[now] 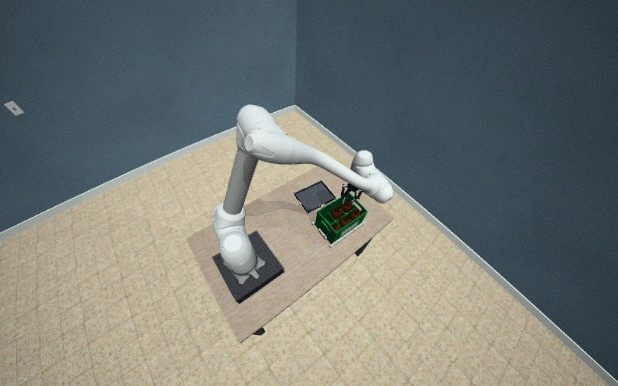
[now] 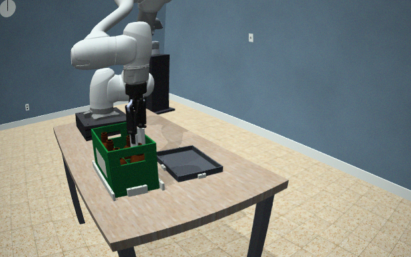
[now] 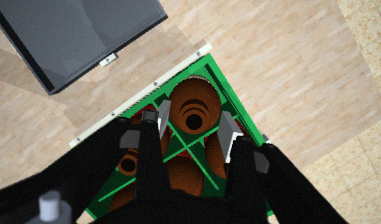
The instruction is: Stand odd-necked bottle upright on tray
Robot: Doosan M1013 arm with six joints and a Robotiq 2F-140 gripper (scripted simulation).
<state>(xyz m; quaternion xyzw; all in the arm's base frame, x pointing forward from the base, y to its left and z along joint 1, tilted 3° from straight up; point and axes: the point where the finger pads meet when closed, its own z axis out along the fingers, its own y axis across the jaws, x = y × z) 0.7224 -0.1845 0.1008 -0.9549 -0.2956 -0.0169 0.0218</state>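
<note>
My hand is 90 mm above the brown bottle. From my hand the other things lie so: dark tray (40 mm behind, 250 mm to the left, 160 mm below); green crate (90 mm behind, 30 mm to the right, 90 mm below).
</note>
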